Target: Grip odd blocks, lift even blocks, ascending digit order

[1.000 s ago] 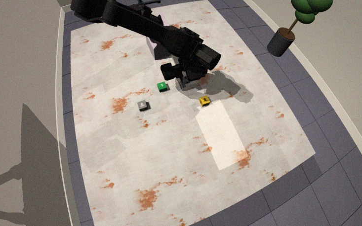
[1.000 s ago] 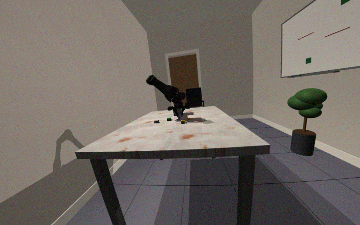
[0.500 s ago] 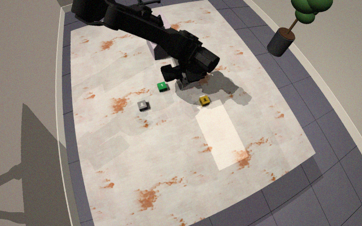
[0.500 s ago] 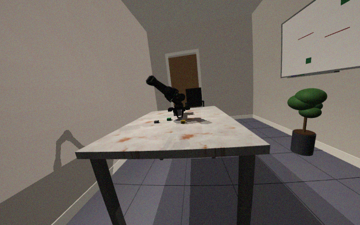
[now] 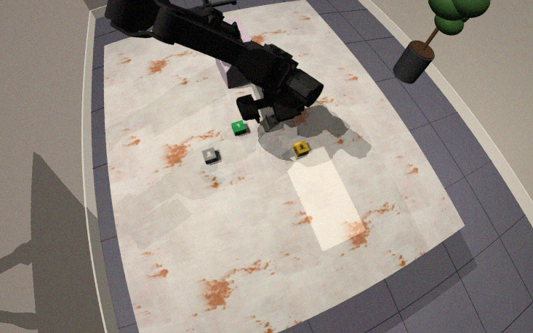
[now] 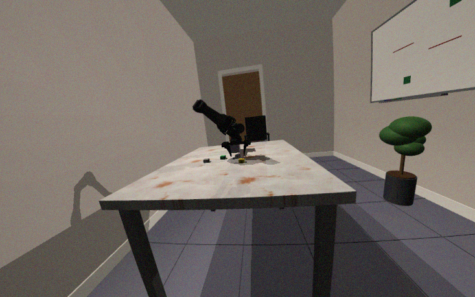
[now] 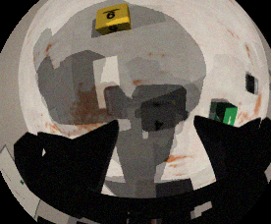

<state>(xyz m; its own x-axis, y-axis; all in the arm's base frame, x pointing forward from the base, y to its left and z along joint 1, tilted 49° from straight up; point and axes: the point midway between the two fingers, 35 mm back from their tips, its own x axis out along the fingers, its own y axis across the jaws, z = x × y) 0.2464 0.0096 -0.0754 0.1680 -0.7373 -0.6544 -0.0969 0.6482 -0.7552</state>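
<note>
Now: gripper tip right at the white block. Round my gripper tip: grey block 70 mm ahead, 190 mm to the right; then green block 10 mm ahead, 100 mm to the right; then yellow block 110 mm ahead, 50 mm to the left.
</note>
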